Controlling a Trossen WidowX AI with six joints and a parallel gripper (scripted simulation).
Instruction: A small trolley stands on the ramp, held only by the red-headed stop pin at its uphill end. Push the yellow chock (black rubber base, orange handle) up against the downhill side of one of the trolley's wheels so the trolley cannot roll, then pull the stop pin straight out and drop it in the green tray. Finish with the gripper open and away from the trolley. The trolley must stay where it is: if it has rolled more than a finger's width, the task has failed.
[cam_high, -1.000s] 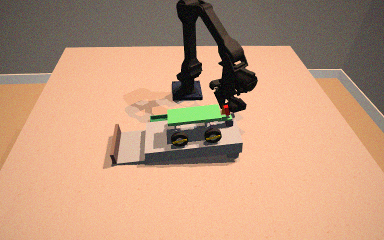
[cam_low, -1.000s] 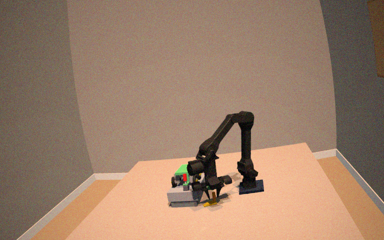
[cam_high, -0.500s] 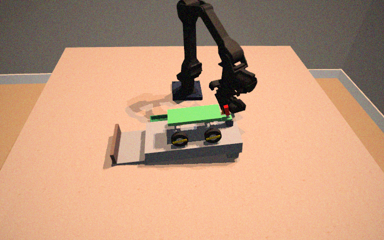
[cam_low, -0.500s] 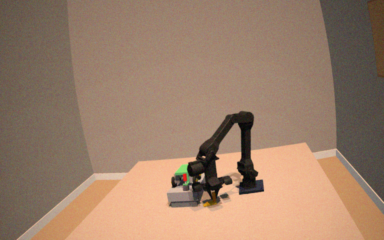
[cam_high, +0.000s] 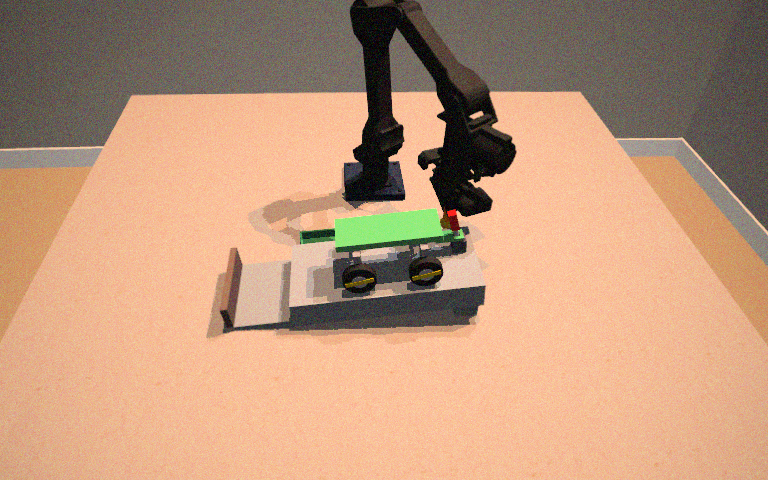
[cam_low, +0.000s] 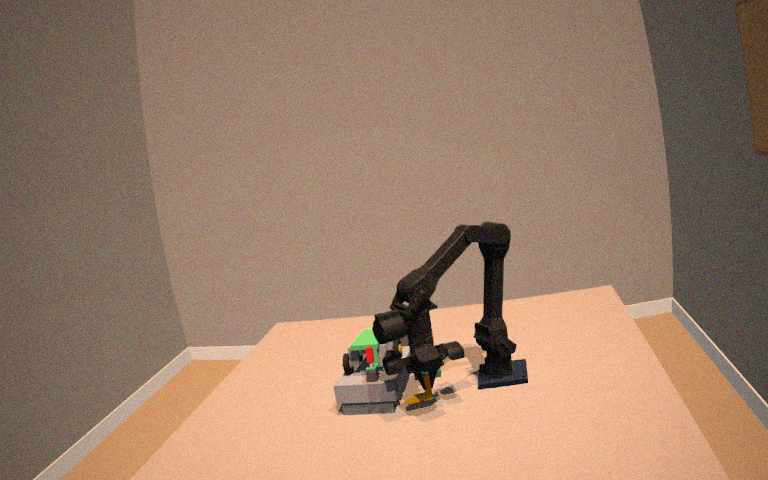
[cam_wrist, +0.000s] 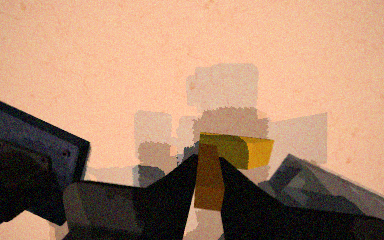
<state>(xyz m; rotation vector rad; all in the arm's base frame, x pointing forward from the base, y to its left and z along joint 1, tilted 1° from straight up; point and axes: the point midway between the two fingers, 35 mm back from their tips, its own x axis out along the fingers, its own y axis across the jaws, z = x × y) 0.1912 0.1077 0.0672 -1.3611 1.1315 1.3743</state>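
My gripper tip is 13 cm short of the red-headed stop pin, 4 cm to the left of it and 8 cm below it. The rest, counted from my gripper tip: trolley 13 cm ahead, 15 cm to the right, 6 cm above; grey ramp 13 cm ahead, 16 cm to the right, 1 cm below; yellow chock 2 cm ahead, 1 cm below.
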